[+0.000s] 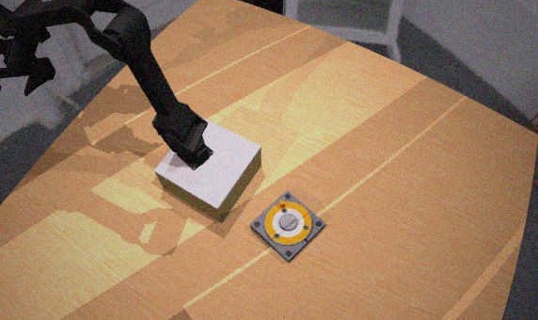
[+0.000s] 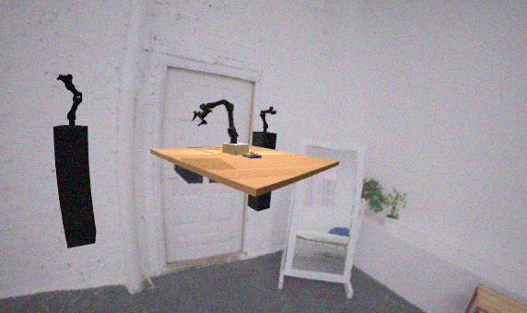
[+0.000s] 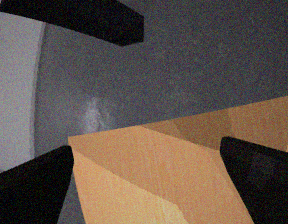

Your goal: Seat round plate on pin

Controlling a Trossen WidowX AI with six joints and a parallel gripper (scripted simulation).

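Right now my gripper tip is 62 cm short of the round plate, 31 cm to the right of it and 21 cm above it. Also, from my gripper tip: base: 64 cm ahead, 30 cm to the left, 23 cm below.
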